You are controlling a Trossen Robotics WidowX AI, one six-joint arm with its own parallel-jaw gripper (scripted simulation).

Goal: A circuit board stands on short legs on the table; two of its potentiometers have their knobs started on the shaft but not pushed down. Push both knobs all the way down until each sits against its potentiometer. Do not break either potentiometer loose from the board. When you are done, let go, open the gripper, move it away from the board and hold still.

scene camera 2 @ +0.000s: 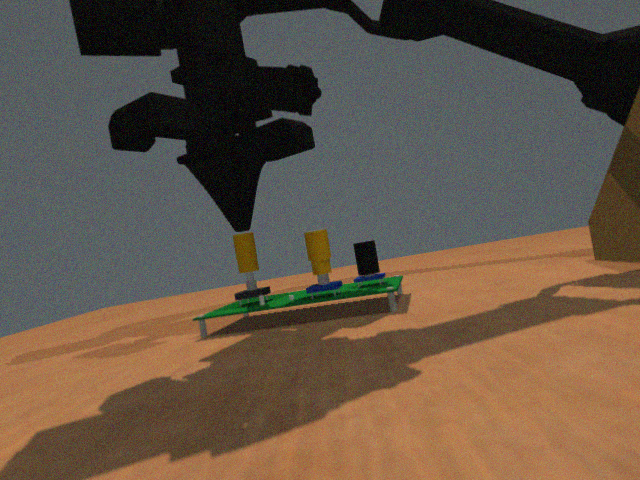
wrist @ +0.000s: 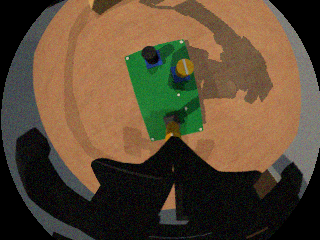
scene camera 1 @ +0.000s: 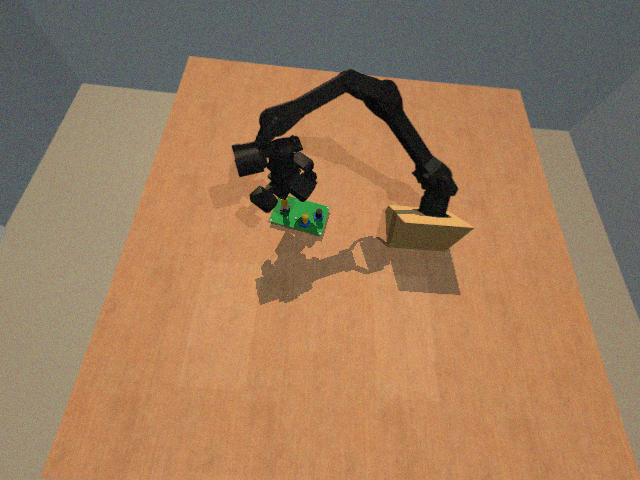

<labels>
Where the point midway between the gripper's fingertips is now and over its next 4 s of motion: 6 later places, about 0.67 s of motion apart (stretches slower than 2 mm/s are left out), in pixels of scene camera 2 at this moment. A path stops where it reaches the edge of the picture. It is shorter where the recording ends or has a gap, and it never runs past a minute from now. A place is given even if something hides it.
My gripper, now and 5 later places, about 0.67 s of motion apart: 242,231; 243,236; 244,238; 244,241; 244,236; 334,189
</labels>
